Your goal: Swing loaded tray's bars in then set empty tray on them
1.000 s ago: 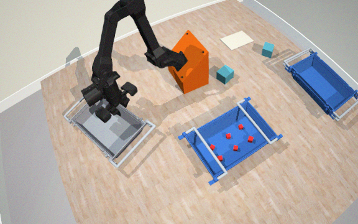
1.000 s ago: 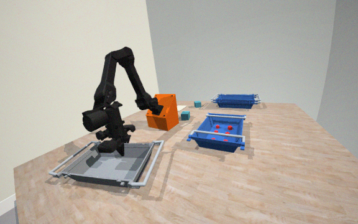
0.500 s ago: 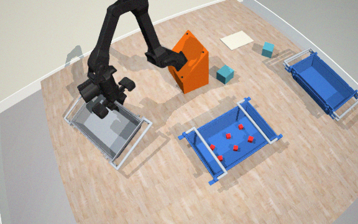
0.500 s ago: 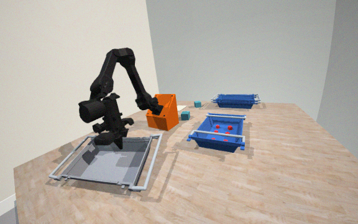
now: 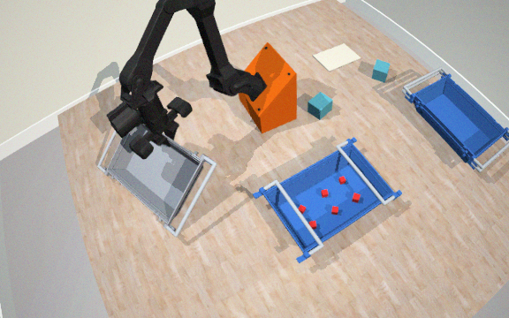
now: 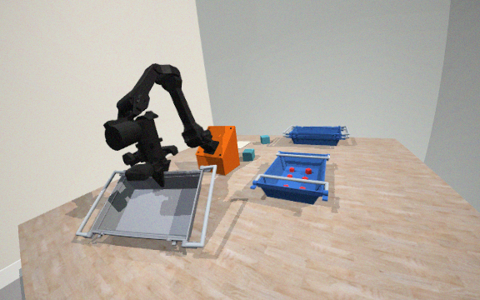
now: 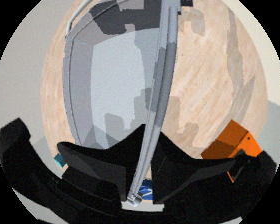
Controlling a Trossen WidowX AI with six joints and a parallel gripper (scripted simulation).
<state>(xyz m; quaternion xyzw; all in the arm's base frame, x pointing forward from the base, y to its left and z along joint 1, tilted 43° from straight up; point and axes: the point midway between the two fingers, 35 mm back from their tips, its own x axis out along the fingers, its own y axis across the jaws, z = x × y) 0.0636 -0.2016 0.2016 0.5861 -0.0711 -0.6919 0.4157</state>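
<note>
Right now my gripper tip is 7 cm to the left of the grey tray, 4 cm short of it and 1 cm above it. Also, from my gripper tip: cream sheet 65 cm to the left, 18 cm behind, 8 cm below.
</note>
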